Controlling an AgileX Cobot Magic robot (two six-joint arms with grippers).
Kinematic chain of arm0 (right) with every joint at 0, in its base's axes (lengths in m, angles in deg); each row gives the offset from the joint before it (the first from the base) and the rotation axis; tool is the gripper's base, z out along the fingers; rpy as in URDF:
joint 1: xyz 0 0 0.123 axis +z
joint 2: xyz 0 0 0 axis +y
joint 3: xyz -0.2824 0 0.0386 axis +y
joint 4: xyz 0.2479 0 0.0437 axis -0.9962 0 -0.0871
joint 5: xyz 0 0 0 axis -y
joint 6: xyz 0.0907 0 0.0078 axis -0.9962 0 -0.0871
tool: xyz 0 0 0 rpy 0 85 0
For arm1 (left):
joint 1: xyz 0 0 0.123 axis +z
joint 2: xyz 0 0 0 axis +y
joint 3: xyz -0.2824 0 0.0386 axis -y
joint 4: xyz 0.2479 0 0.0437 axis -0.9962 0 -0.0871
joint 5: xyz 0 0 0 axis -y
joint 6: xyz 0.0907 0 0.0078 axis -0.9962 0 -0.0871
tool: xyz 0 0 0 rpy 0 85 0
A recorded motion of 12 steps. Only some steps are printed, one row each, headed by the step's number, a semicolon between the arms.
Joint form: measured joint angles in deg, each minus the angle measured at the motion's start. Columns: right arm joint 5, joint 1, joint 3, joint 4, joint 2, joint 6; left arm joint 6, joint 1, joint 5, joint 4, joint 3, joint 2.
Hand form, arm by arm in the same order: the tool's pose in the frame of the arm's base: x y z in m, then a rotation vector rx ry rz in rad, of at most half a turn. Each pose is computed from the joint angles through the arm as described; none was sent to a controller.
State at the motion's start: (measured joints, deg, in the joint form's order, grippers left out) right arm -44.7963 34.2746 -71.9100 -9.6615 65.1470 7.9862; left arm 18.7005 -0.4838 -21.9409 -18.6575 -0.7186 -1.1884
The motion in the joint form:
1: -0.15 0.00 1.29 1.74 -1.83 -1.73; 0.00 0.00 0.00 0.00 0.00 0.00
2: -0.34 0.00 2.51 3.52 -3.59 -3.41; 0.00 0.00 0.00 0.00 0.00 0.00
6: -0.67 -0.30 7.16 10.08 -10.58 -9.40; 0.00 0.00 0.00 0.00 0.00 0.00
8: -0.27 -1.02 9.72 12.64 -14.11 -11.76; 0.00 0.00 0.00 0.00 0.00 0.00
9: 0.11 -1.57 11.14 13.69 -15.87 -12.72; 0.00 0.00 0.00 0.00 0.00 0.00
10: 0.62 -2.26 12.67 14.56 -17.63 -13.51; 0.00 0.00 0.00 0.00 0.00 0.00
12: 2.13 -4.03 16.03 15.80 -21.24 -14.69; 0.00 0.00 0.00 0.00 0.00 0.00
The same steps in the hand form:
1: 0.1805 0.1337 0.4189 -0.7049 2.0482 0.4459; 0.0516 0.0105 0.1773 -0.0971 1.8363 0.0883
2: 0.1745 0.1273 0.4184 -0.6839 2.0492 0.4279; 0.0516 0.0105 0.1773 -0.0971 1.8363 0.0883
6: 0.1516 0.1016 0.4163 -0.5965 2.0345 0.3617; 0.0516 0.0105 0.1773 -0.0971 1.8363 0.0883
8: 0.1413 0.0887 0.4136 -0.5473 2.0187 0.3339; 0.0516 0.0105 0.1773 -0.0971 1.8363 0.0883
9: 0.1365 0.0823 0.4114 -0.5224 2.0098 0.3208; 0.0516 0.0105 0.1773 -0.0971 1.8363 0.0883
10: 0.1320 0.0761 0.4086 -0.4975 2.0004 0.3083; 0.0516 0.0105 0.1773 -0.0971 1.8363 0.0883
12: 0.1231 0.0641 0.4016 -0.4463 1.9771 0.2862; 0.0516 0.0105 0.1773 -0.0971 1.8363 0.0883

